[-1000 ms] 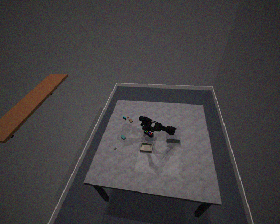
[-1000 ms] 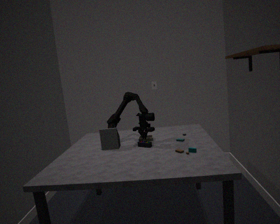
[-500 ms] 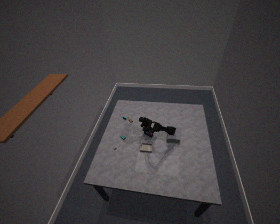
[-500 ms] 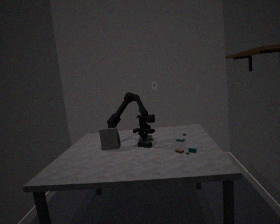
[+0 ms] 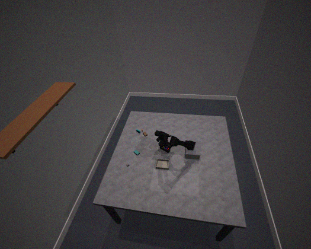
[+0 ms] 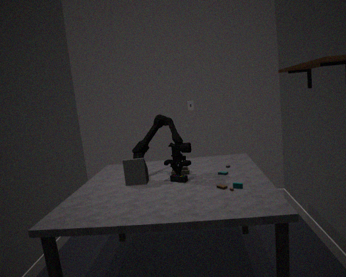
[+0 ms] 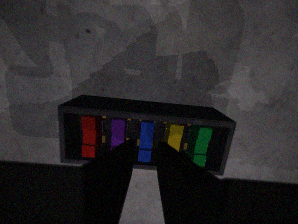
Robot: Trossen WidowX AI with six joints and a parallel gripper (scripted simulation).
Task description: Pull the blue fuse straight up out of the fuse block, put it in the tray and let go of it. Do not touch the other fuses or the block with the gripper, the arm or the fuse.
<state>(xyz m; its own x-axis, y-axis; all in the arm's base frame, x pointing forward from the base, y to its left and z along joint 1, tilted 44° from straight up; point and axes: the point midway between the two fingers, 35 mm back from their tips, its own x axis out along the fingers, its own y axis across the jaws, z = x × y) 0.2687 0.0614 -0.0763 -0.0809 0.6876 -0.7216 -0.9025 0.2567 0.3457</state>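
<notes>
Now: gripper tip 1 cm past the shallow tray, 20 cm to the right of it and 4 cm above it.
</notes>
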